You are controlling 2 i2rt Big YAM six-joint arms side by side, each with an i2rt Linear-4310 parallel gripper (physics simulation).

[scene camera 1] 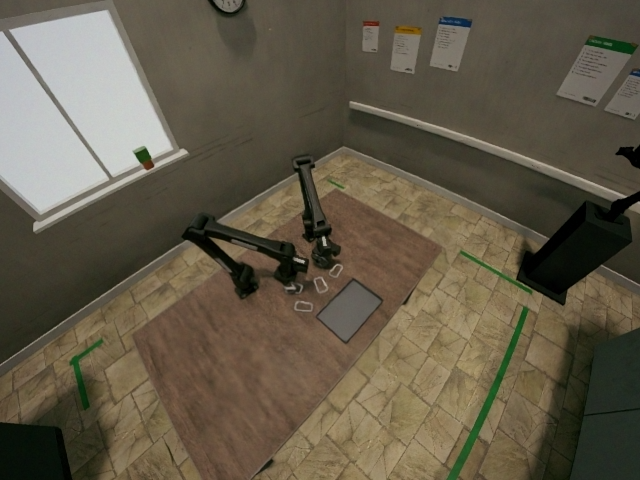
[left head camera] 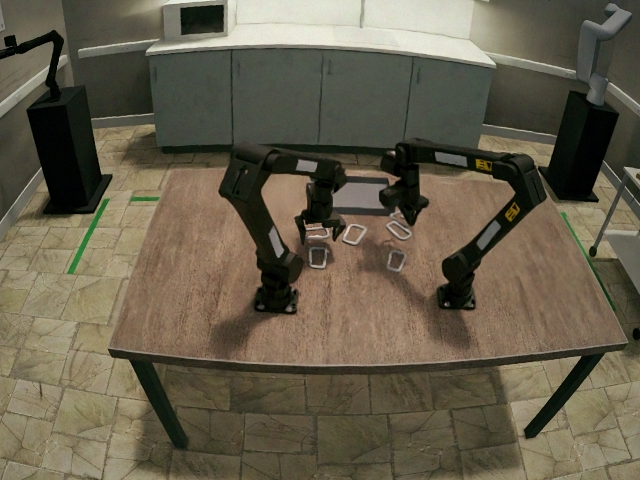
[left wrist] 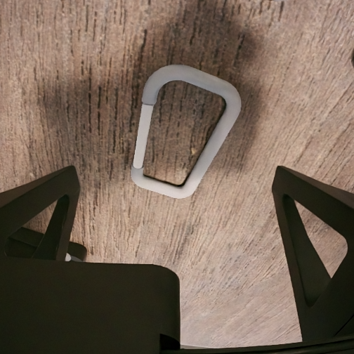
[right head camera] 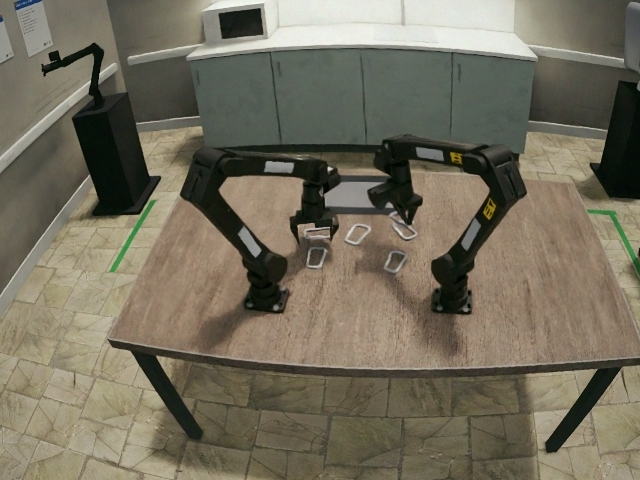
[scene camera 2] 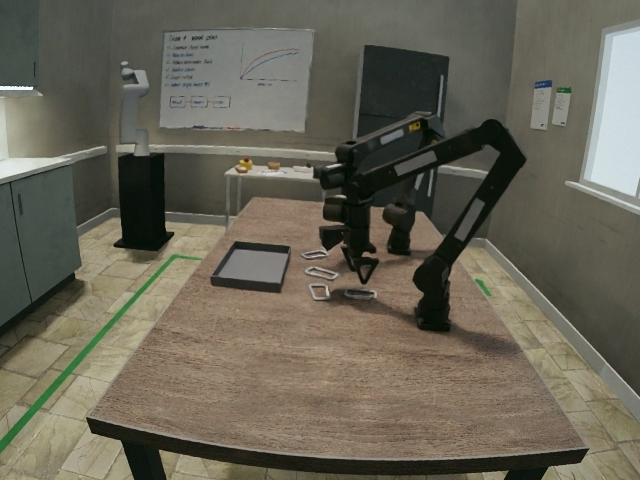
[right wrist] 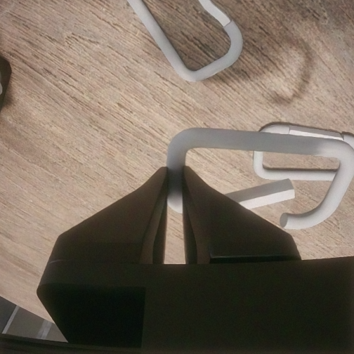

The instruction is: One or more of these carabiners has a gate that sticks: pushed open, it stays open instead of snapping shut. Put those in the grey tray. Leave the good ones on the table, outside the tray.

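Seen in the pictures: left gripper, fingertip midpoint: (scene camera 1: 321, 256) (left head camera: 318, 242) (right head camera: 314, 242) (scene camera 2: 358, 277); right gripper, fingertip midpoint: (scene camera 1: 285, 284) (left head camera: 411, 225) (right head camera: 408, 224); left arm's base, link origin: (scene camera 1: 312, 234) (left head camera: 276, 301) (right head camera: 266, 300) (scene camera 2: 431, 319); right arm's base, link origin: (scene camera 1: 247, 288) (left head camera: 456, 299) (right head camera: 452, 302) (scene camera 2: 398, 248).
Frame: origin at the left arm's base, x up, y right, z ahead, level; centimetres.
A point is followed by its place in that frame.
Several pale grey carabiners lie on the table in front of the grey tray (left head camera: 364, 210) @(y 25.3, x 1.9, z 43.0 cm) (scene camera 1: 349, 311) @(y 21.6, x 0.2, z 53.3 cm) (scene camera 2: 250, 281) @(y 5.8, x 2.6, z 50.1 cm). No carabiner shows in the tray. My right gripper (right wrist: 174, 177) (left head camera: 414, 222) @(y 38.5, x 11.6, z 24.2 cm) (right head camera: 410, 221) @(y 38.5, x 11.6, z 24.2 cm) is shut on one end of a carabiner (right wrist: 265, 141) and holds it above the table. This one's gate stands swung inward, away from the hook end. Another carabiner (right wrist: 300, 175) lies below it, partly covered. My left gripper (left head camera: 318, 241) @(y 10.4, x 5.4, z 20.5 cm) (right head camera: 314, 240) @(y 10.4, x 5.4, z 20.5 cm) is open, its fingers wide apart above the table. In the left wrist view a carabiner (left wrist: 216, 141) with its gate closed lies ahead of the fingertips.
The wooden table (left head camera: 206, 330) @(y -18.2, x 0.0, z -13.3 cm) (scene camera 2: 310, 372) @(y -27.4, x 0.0, z 29.2 cm) carries both arms. The grippers hang fairly close together over the loose carabiners, and the tray stands beyond them in the head views. A counter (left head camera: 279, 98) (right head camera: 320, 98) runs along the back wall.
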